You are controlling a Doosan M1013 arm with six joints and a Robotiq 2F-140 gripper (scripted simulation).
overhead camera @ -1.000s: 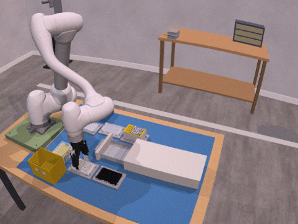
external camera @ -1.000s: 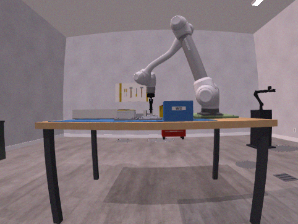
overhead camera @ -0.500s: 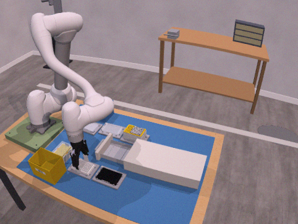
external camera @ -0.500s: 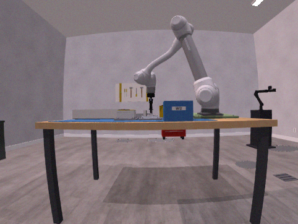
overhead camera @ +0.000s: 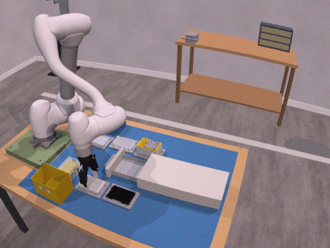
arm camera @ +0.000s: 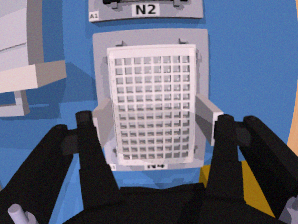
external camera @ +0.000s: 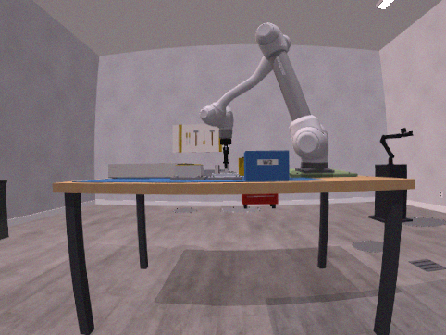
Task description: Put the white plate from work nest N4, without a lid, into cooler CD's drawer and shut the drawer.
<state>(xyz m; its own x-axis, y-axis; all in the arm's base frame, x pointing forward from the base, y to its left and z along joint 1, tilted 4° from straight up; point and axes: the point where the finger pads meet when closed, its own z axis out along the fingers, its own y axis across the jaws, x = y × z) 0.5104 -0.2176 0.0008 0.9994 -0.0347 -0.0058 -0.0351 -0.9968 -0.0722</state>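
Right now the nest is 4 cm below my hand. The rest, counted from my hand: yellow bin: 18 cm behind, 12 cm to the right, 1 cm below; black plate: 18 cm ahead, 2 cm below; white plate: 2 cm below.
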